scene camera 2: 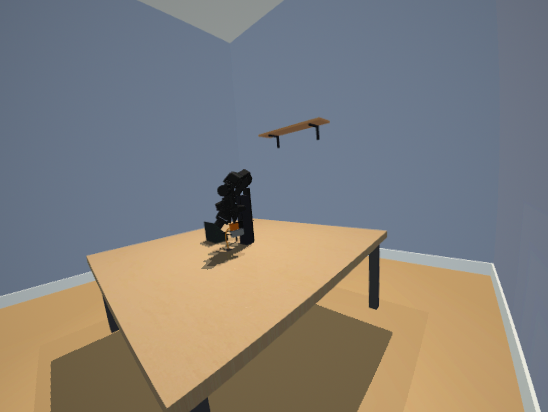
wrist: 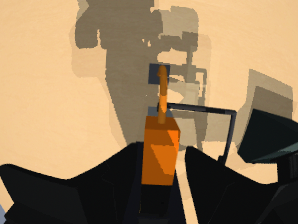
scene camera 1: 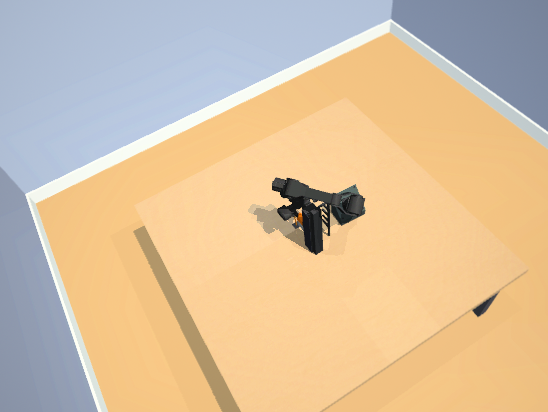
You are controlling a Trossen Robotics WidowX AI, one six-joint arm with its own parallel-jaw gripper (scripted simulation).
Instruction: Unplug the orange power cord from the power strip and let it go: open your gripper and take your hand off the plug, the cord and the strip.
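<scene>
The wrist view shows the gripper point(wrist: 161, 150) together with an orange plug point(wrist: 161, 141).
</scene>
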